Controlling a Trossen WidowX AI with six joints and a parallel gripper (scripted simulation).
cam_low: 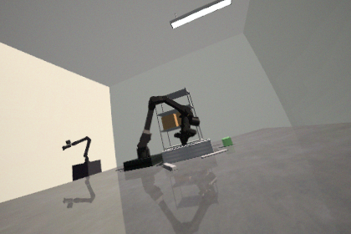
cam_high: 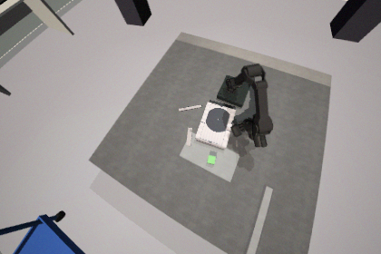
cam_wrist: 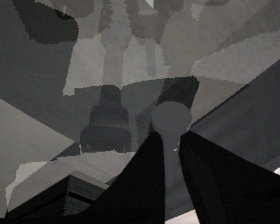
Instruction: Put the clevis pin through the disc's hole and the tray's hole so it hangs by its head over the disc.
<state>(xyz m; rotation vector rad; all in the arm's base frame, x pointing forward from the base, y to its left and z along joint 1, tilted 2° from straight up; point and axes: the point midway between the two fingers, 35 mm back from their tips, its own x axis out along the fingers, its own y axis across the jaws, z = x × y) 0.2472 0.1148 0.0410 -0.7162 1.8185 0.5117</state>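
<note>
Now: gripper tip 14 cm to the left of the dark aluminium disc, 1 cm below it and 1 cm short of it. Also, from my gripper tip: steel tray (15 cm to the right, 4 cm ahead); green block (25 cm ahead, 12 cm to the right, 3 cm below); steel clevis pin (right at my gripper tip).
</note>
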